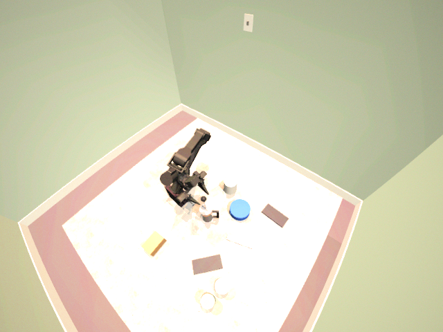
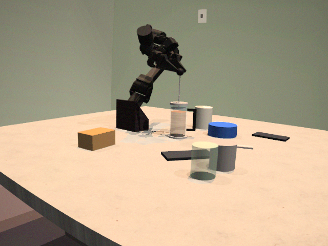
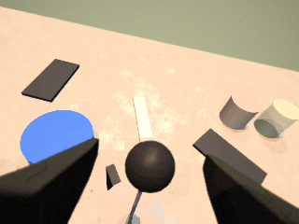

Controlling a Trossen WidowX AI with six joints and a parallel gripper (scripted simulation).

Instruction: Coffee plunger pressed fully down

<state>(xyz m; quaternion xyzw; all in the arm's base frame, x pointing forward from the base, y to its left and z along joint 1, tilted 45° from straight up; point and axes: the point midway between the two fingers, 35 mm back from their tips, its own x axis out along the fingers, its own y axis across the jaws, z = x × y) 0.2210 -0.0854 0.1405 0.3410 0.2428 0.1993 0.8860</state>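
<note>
The coffee press lies 1 cm to the left of my gripper tip and 13 cm below it. The rest, counted from my gripper tip: white mug (5 cm behind, 23 cm to the left, 20 cm below).
</note>
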